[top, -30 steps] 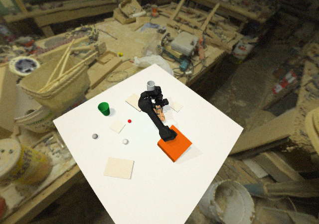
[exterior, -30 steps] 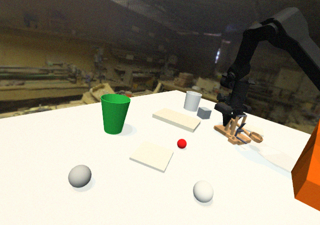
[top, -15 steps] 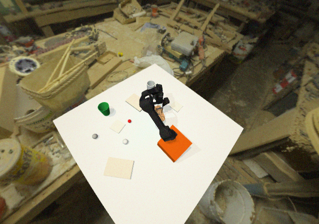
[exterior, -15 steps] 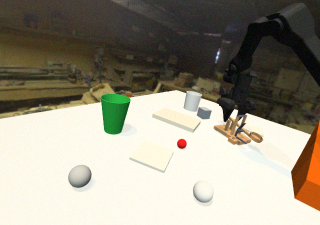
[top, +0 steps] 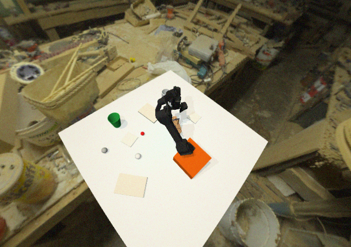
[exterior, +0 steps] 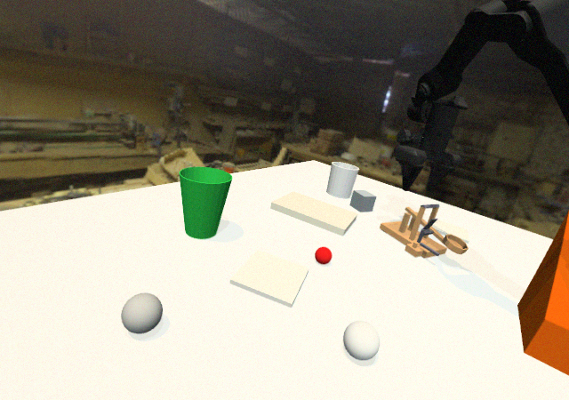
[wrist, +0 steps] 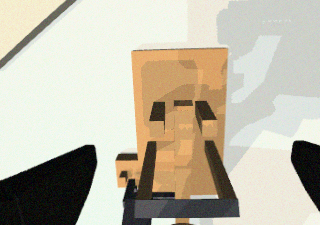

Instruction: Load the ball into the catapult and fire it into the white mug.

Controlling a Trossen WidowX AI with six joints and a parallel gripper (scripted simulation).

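My gripper tip is 290 mm to the right of the red ball, 110 mm above it and 80 mm short of it. Round my gripper tip: grey cube: 140 mm ahead, 100 mm below, 80 mm to the right; white ball: 430 mm to the left, 100 mm below, 50 mm behind; white mug: 250 mm ahead, 130 mm to the right, 90 mm below.
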